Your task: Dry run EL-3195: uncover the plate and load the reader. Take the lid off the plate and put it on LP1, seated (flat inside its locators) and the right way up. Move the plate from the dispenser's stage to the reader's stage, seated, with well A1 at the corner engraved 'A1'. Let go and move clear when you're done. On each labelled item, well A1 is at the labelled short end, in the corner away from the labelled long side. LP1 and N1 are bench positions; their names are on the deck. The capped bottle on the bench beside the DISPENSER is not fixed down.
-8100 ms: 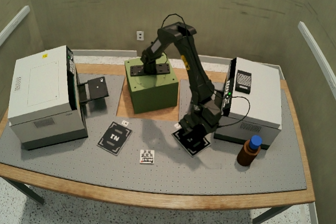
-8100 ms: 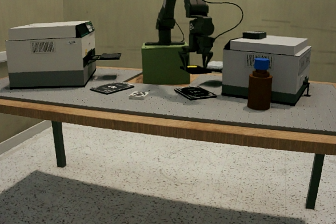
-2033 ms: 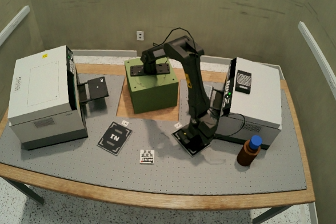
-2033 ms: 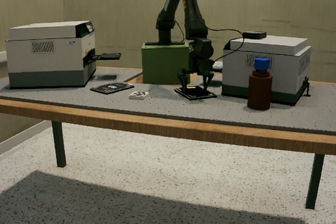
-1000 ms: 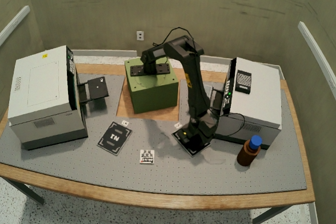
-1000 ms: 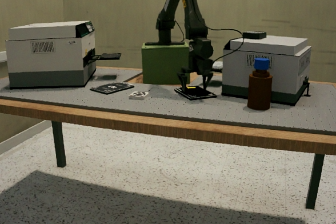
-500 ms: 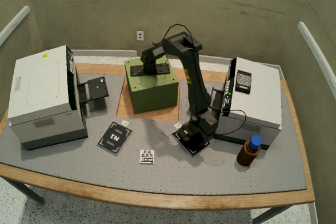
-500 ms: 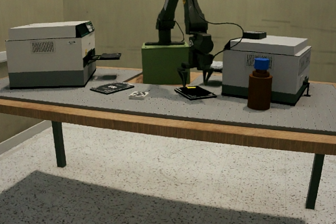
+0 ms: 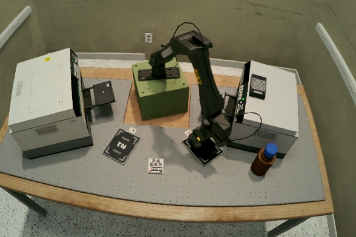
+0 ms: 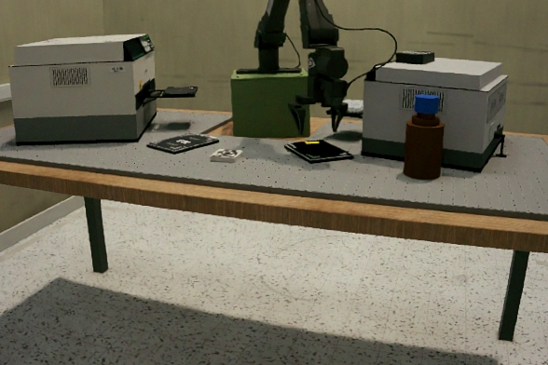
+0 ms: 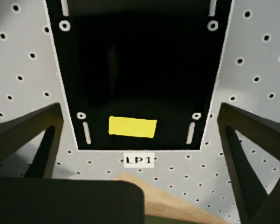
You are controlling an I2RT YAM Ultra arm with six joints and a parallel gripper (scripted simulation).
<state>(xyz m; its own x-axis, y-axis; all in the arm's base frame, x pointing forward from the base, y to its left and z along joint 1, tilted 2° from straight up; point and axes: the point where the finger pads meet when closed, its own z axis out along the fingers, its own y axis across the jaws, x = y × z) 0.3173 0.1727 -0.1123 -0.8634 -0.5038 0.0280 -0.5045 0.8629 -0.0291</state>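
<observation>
Now: the lid 4 cm below my hand. The rest, counted from my hand: clear well plate (21 cm behind, 9 cm to the left, 3 cm above).
</observation>
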